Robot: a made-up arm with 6 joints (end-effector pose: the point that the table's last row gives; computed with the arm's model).
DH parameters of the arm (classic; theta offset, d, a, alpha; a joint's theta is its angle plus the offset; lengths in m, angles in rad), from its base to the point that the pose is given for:
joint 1: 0 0.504 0 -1.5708
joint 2: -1.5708 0 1.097 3.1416
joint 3: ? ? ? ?
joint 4: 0 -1.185 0 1.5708
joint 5: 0 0.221 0 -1.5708
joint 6: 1.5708 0 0 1.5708
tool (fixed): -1.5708 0 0 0
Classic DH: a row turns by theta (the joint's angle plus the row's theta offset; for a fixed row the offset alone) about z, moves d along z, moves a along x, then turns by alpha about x.
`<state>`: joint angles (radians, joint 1 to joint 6).
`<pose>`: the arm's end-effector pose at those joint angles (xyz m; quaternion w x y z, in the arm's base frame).
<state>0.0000 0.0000 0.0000 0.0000 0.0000 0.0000</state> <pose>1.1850 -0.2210 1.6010 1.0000 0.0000 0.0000 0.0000</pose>
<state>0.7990 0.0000 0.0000 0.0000 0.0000 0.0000</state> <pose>0.9848 0.6951 1.6010 0.9213 0.0000 0.0000 0.3890</pose>
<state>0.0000 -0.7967 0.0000 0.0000 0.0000 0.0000</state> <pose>0.0440 -0.2210 2.1182 0.9217 0.0000 -0.3879 0.0000</pose>
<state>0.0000 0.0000 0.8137 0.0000 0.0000 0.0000</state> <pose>0.8139 -0.2210 2.4623 0.9184 0.0000 -0.3957 0.0000</pose>
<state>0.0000 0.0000 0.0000 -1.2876 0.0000 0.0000</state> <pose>1.1850 -0.0617 1.3888 0.7998 0.6002 0.0000 0.0000</pose>
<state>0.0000 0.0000 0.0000 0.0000 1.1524 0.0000</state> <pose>1.1850 -0.2210 1.6010 0.8385 0.0000 -0.5448 0.0000</pose>
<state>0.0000 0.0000 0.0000 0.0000 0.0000 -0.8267</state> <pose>1.1850 -0.2210 1.6010 0.9158 0.4017 0.0000 0.0000</pose>
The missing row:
joint 3: 0 0 0 -1.5708
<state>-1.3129 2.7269 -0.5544 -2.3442 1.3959 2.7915</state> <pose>-0.0317 0.7254 -0.1784 0.3495 -0.1656 -0.7657 -0.5140</pose>
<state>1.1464 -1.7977 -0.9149 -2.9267 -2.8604 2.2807</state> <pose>-0.3121 -0.1663 1.1427 0.4633 -0.2994 0.7894 -0.2695</pose>
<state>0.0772 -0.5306 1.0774 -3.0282 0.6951 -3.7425</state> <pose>-0.5895 0.1746 2.6353 0.8591 0.2598 -0.4259 0.1140</pose>
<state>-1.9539 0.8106 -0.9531 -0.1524 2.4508 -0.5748</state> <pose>-0.4025 -0.4145 0.1033 0.5368 -0.1543 -0.3802 -0.7372</pose>
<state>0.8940 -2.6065 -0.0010 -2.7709 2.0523 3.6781</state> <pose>-1.1234 -1.0694 0.2344 0.9389 -0.0193 -0.2569 0.2281</pose>
